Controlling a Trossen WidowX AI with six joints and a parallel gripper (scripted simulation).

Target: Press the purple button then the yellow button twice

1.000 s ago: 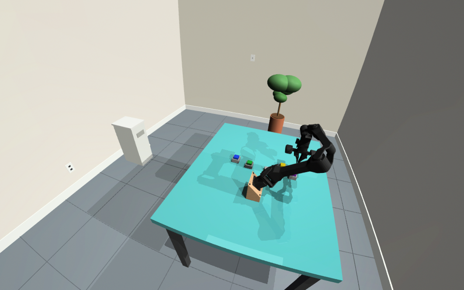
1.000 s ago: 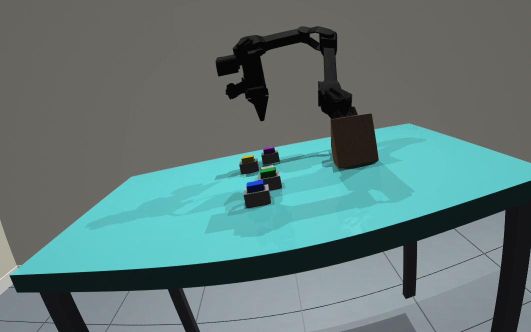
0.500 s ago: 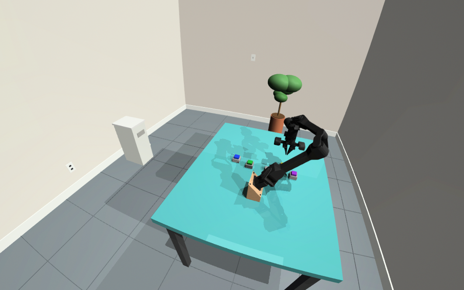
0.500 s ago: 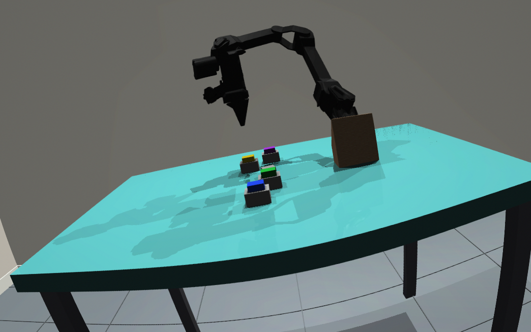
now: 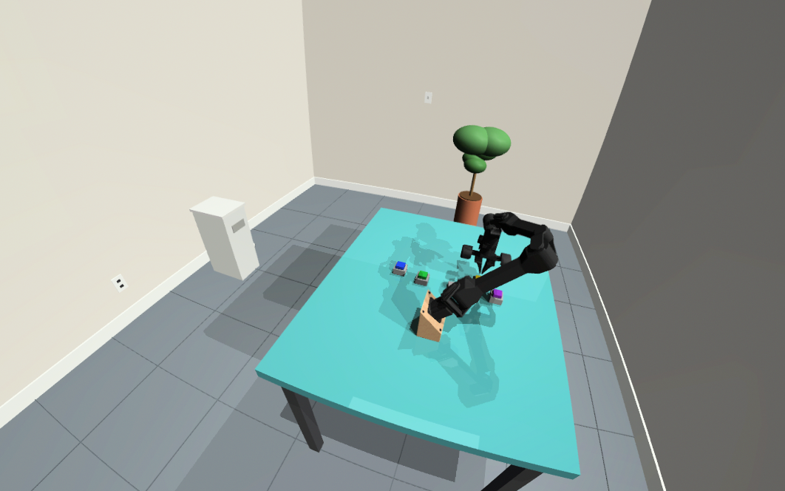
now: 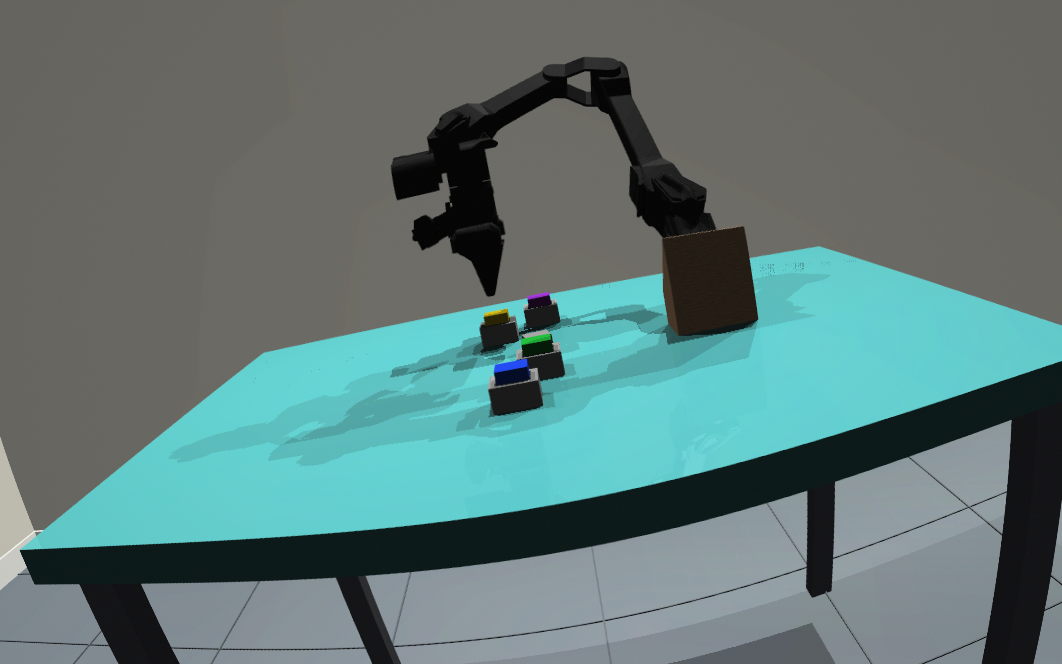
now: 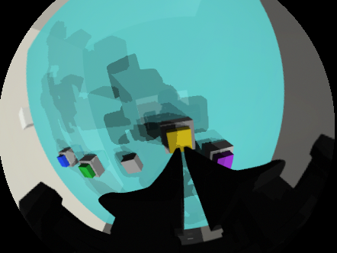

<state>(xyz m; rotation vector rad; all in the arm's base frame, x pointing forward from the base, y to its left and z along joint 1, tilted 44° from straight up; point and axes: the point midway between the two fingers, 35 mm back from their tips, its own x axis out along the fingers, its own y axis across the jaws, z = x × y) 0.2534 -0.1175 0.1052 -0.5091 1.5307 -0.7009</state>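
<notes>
My gripper tip is now 3 cm above the yellow button. From my gripper tip the other things lie so: purple button (7 cm behind, 7 cm to the right, 3 cm below); small grey block (4 cm behind, 10 cm to the left, 5 cm below); green button (3 cm behind, 22 cm to the left, 3 cm below).
</notes>
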